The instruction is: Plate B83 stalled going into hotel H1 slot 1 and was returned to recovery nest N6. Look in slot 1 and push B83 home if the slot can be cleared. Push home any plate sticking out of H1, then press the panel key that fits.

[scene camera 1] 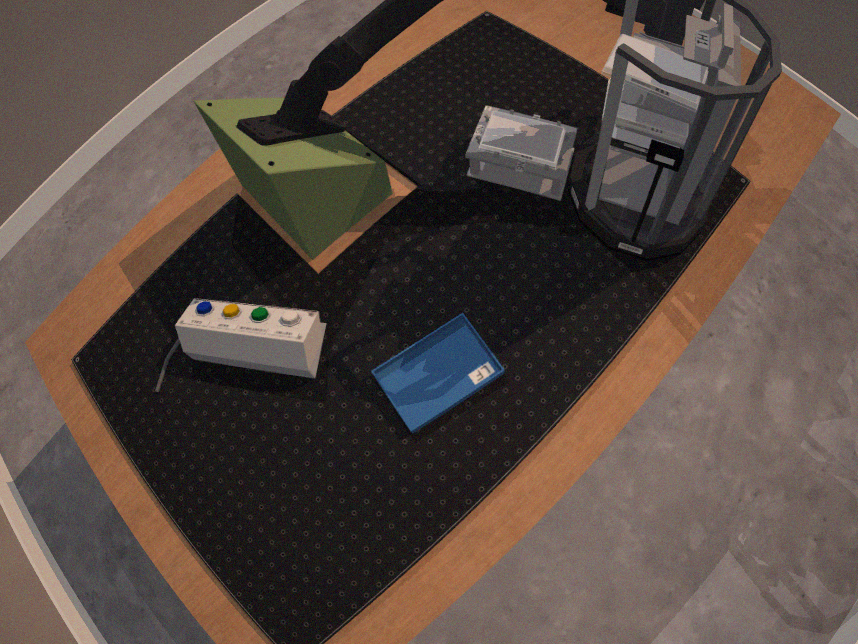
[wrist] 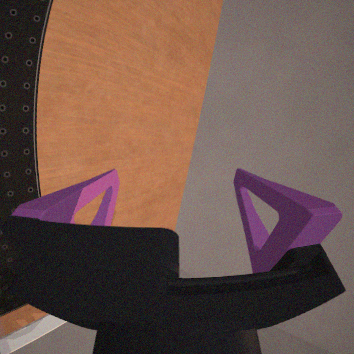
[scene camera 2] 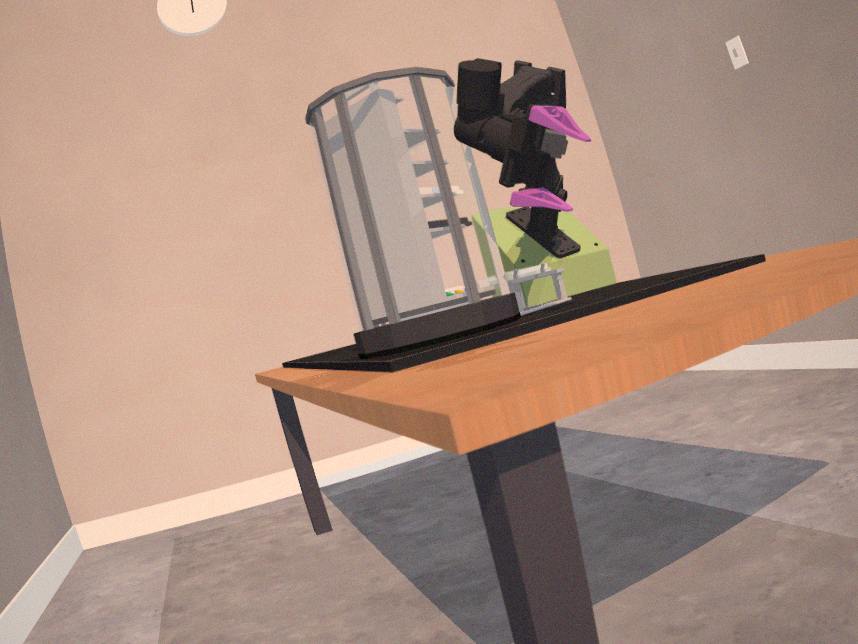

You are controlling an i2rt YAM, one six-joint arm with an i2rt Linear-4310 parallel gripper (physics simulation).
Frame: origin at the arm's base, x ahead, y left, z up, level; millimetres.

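Seen in the pictures: gripper, fingertip midpoint: (wrist: 176,175) (scene camera 2: 579,175); arm's base, link origin: (scene camera 1: 292,128) (scene camera 2: 542,232).
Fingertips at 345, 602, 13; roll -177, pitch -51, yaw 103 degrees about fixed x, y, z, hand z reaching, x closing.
Offsets run from my fingertips to a thing's middle, as dx, dy, dz. "pt": to the spot under its first point. Level surfaces: height alone.
My gripper (scene camera 2: 580,174) (wrist: 176,175) is open and empty, high beside the caged hotel; its fingers are hidden in scene camera 1. Hotel H1 {+115, -282, +42} (scene camera 1: 702,38) (scene camera 2: 395,207) stands inside a grey cage {pt +189, -367, +229} (scene camera 1: 720,90). Several shelves show; a pale plate edge {pt +108, -163, +36} (scene camera 2: 443,191) shows on one. Slot numbers and the inside of slot 1 cannot be made out. A pale plate {-82, -356, -97} (scene camera 1: 523,138) lies flat on the grey nest {pt -27, -381, -159} (scene camera 1: 540,185) beside the cage; its name is unreadable. The white key panel {-203, -874, -122} (scene camera 1: 246,350) has blue {-278, -895, -100} (scene camera 1: 203,307), yellow {-236, -869, -100} (scene camera 1: 230,310), green {-194, -842, -100} (scene camera 1: 259,314) and white {-152, -815, -100} (scene camera 1: 289,316) keys, legends too small to read.
A blue tray {+48, -732, -155} (scene camera 1: 436,374) marked LF lies on the black mat {dz -164} (scene camera 1: 346,499). The green arm base (scene camera 1: 318,201) stands between panel and nest. A small black sign {pt +157, -401, +112} (scene camera 1: 663,153) on a thin post stands at the cage front. Wooden table edge (wrist: 125,100) shows below the gripper.
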